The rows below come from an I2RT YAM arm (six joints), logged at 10 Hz.
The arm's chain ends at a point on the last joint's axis. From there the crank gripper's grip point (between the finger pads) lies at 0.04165 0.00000 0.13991 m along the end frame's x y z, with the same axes.
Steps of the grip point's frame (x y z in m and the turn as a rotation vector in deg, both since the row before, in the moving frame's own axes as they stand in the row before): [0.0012, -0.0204, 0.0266, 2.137, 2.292, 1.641]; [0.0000, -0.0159, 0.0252, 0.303, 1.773, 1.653]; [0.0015, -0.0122, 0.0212, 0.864, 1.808, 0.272]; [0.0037, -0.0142, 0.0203, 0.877, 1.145, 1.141]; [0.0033, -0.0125, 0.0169, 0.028, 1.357, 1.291]
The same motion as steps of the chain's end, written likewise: [-0.0044, -0.0165, 0.0285, 2.137, 2.292, 1.641]; [-0.0043, -0.0164, 0.0266, 0.303, 1.773, 1.653]; [-0.0029, -0.0103, 0.0226, 0.864, 1.808, 0.272]; [0.0009, -0.0129, 0.0212, 0.877, 1.145, 1.141]; [0.0000, -0.0134, 0.0179, 0.028, 1.357, 1.291]
